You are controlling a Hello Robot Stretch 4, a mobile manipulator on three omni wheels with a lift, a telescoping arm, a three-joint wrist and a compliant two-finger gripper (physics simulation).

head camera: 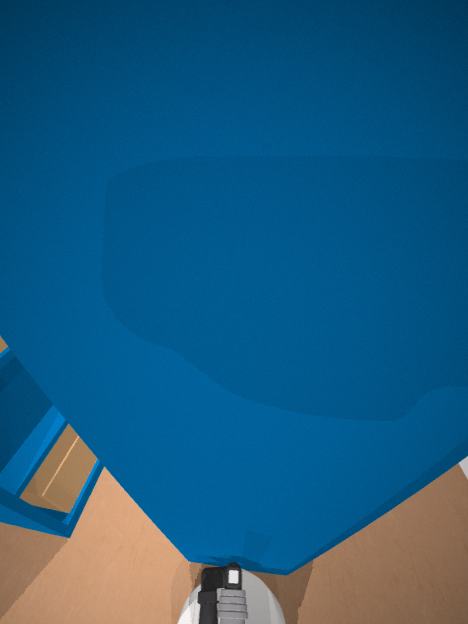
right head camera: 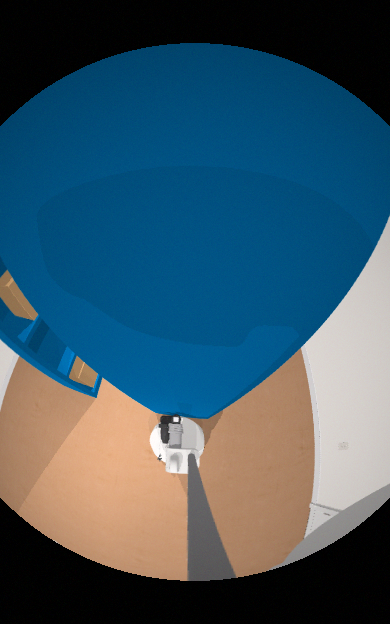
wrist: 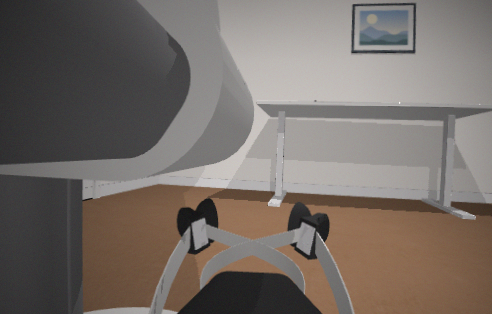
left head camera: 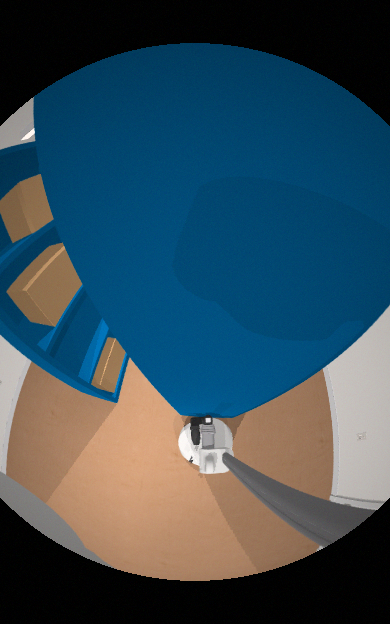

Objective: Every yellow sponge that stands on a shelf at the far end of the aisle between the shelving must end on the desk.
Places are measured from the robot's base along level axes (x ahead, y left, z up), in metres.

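Where they show: gripper, fingertip midpoint: (wrist: 252, 217) (left head camera: 197, 462).
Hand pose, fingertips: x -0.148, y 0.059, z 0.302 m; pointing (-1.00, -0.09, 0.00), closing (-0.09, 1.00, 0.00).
Note:
After its pixels a point has its place.
No yellow sponge shows in these views. The white desk (wrist: 375, 111) {x -2.091, y 0.755, z 0.668 m} stands against the far wall in the wrist view, right of centre, with its two legs on the floor. My gripper (wrist: 252, 217) {x -0.148, y 0.059, z 0.302 m} is open and empty in the wrist view, low in the frame and well away from the desk. The plain blue end panel of a shelving unit (head camera: 226, 252) {x 0.218, y 0.010, z 1.476 m} (left head camera: 225, 240) {x 0.221, y 0.050, z 1.467 m} (right head camera: 200, 250) {x 0.211, y -0.083, z 1.461 m} fills most of the head views. Its foot is right beside my base, and it hides much of what lies beyond.
A second blue shelving unit (head camera: 37, 519) {x 0.286, y 0.820, z 0.298 m} (left head camera: 55, 373) {x 0.294, y 1.043, z 0.627 m} stands at the left, holding brown boxes (head camera: 65, 478) (left head camera: 55, 285) {x 0.625, y 0.815, z 1.112 m} (right head camera: 17, 300) {x 0.468, y 0.835, z 1.128 m}. Brown floor lies between the two units and at the right, up to a pale wall (left head camera: 360, 400) {x 0.033, y -1.358, z 0.416 m} (right head camera: 350, 390) {x 0.161, y -1.367, z 0.533 m}. A framed picture (wrist: 384, 30) {x -2.599, y 0.970, z 1.467 m} hangs above the desk.

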